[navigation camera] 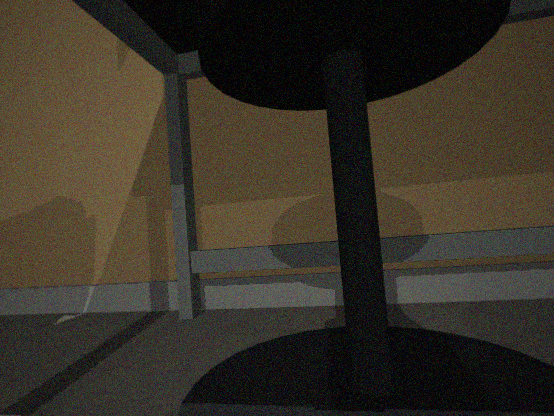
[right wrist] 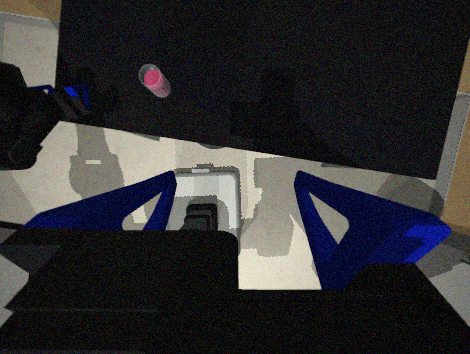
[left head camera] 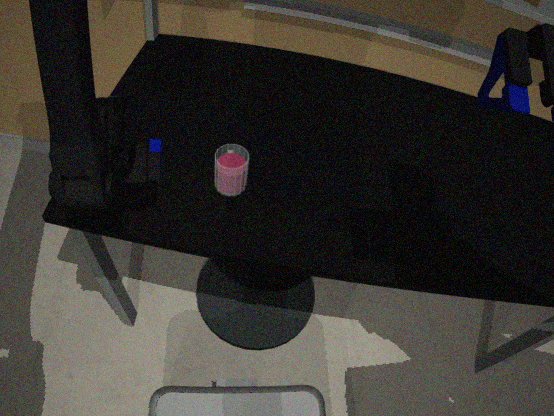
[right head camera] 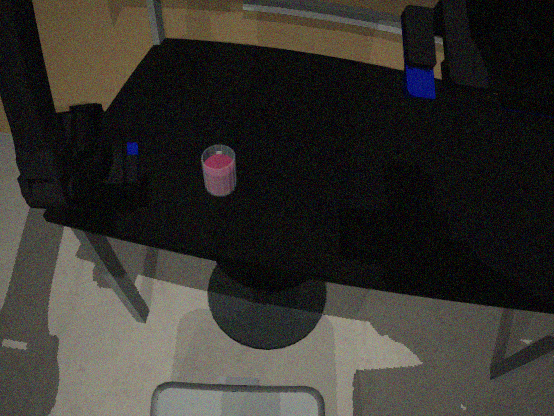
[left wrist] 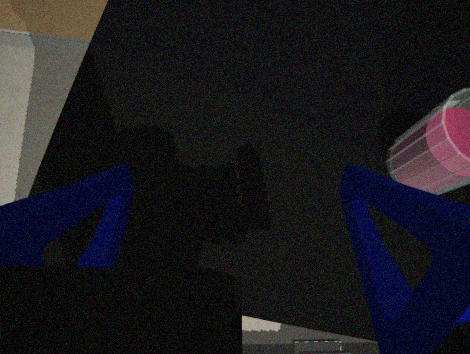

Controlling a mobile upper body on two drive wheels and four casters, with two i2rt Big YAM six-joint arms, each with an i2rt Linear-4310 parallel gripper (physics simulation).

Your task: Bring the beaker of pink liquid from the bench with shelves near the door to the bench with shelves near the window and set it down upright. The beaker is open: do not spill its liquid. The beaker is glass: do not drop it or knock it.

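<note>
The glass beaker of pink liquid [left head camera: 231, 175] [right head camera: 219, 175] [left wrist: 425, 155] [right wrist: 157, 83] stands upright on the black bench top [left head camera: 325, 150] [right head camera: 310, 150] [left wrist: 300, 80] [right wrist: 350, 50]. My left gripper [left wrist: 236, 175] is open and empty, low over the bench top's left part. In both head views it is left of the beaker; in the left wrist view the beaker is beyond the right finger, outside the gap. My right gripper [right wrist: 235, 177] is open and empty, at the upper right in the head views, far from the beaker. The bench near the window cannot be identified.
A dark round stool [left head camera: 256, 315] [right head camera: 267, 315] [navigation camera: 356, 200] stands partly under the bench's front edge. A grey bench leg [left head camera: 112, 282] [right head camera: 120, 285] is left of it. Grey rails [left head camera: 370, 30] run behind the bench top. My base [right wrist: 230, 200] is in front of the bench.
</note>
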